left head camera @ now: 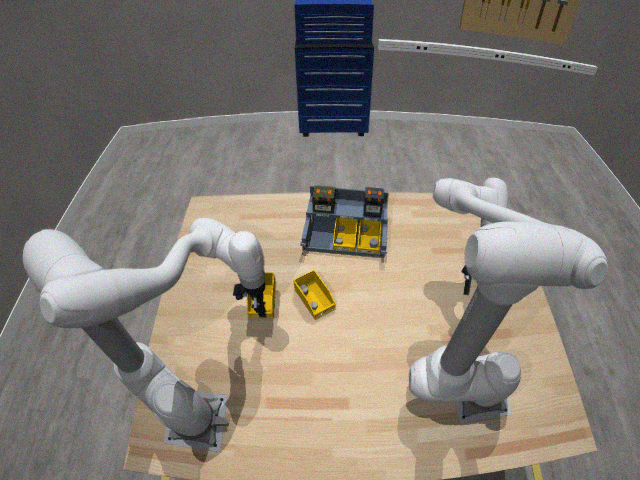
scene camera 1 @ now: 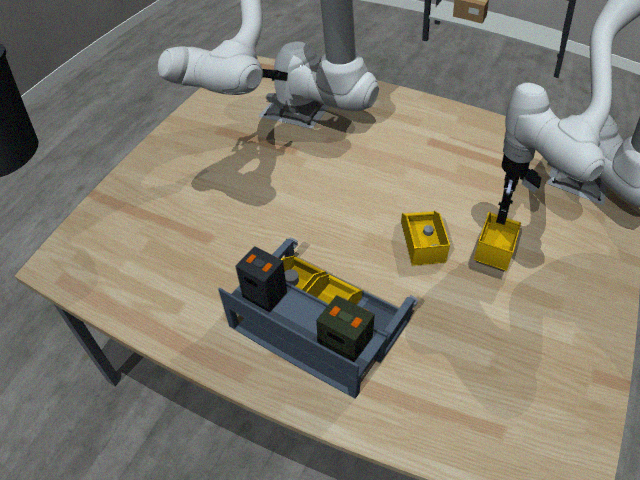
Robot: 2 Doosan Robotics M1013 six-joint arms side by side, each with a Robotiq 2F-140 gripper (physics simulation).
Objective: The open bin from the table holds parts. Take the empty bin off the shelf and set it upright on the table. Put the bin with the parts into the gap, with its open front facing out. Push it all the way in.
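Seen in the pictures: left gripper, fingertip midpoint: (left head camera: 262, 314) (scene camera 1: 501, 220); left arm's base at its link origin: (left head camera: 195, 419); right arm's base at its link origin: (scene camera 1: 297, 106).
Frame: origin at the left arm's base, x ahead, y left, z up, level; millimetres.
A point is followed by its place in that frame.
Observation:
The empty yellow bin (left head camera: 269, 291) @(x 557, y -234, z 54 mm) (scene camera 1: 494, 255) @(x 602, y -204, z 94 mm) is upright at the table, left of the parts bin in the left head camera; whether it touches the table is hard to tell. My left gripper (left head camera: 261, 311) @(x 438, y -222, z 68 mm) (scene camera 1: 501, 220) @(x 438, y -222, z 68 mm) points down and is shut on a wall of this bin. The yellow bin with grey parts (left head camera: 323, 295) @(x 577, y -456, z 3 mm) (scene camera 1: 430, 254) @(x 633, y -375, z 42 mm) stands upright and turned at an angle on the table, apart from the other. The grey shelf (left head camera: 350, 207) @(x 1007, y -573, z 102 mm) (scene camera 1: 294, 356) @(x 1055, y -561, z 6 mm) has a gap at its left end in the left head camera. My right gripper (left head camera: 466, 290) (scene camera 1: 281, 75) is open, away from the bins.
Two yellow bins (left head camera: 345, 235) @(x 911, y -551, z 9 mm) (left head camera: 370, 236) @(x 907, y -671, z 9 mm) sit side by side in the shelf, right of the gap in the left head camera. A green box (left head camera: 324, 199) @(x 968, y -450, z 188 mm) (scene camera 1: 344, 326) @(x 1033, y -438, z 197 mm) and a black box (left head camera: 373, 201) @(x 949, y -671, z 200 mm) (scene camera 1: 261, 279) @(x 1020, y -647, z 221 mm) stand on its upper level. The shelf stands on the wooden table (left head camera: 330, 361) @(x 275, y -492, z 0 mm) (scene camera 1: 170, 258) @(x 944, y -1040, z 0 mm).

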